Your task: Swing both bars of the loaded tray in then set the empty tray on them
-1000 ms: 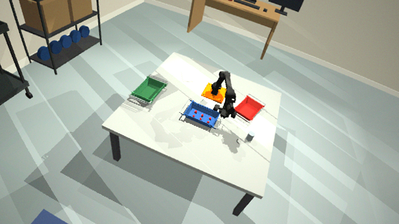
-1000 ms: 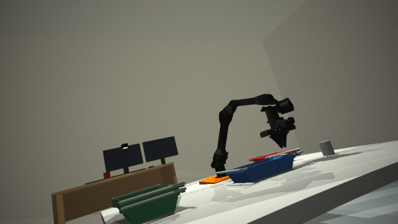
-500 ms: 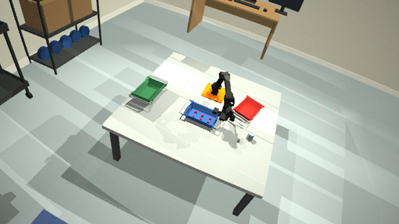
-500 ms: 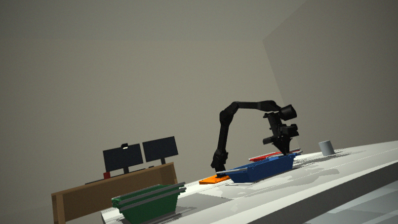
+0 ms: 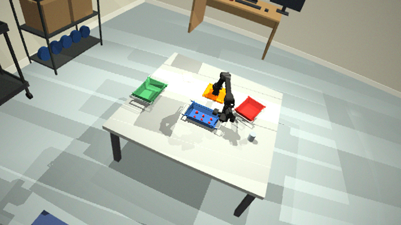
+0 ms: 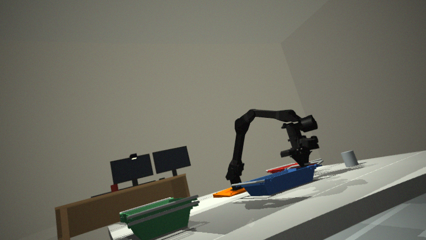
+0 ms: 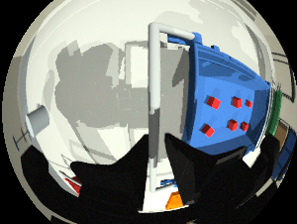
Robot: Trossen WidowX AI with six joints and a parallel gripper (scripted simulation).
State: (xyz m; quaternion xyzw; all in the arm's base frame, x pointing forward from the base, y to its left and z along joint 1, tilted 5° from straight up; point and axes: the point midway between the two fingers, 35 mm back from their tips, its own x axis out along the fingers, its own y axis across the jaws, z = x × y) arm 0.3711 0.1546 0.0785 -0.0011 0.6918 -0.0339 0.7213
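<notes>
My gripper tip is now 30 cm past the red tray and 20 cm to the right of it. The rest, counted from my gripper tip: paper: 48 cm behind, 48 cm to the right, 4 cm below; then grey cup: 2 cm ahead, 27 cm to the left, 1 cm below.
</notes>
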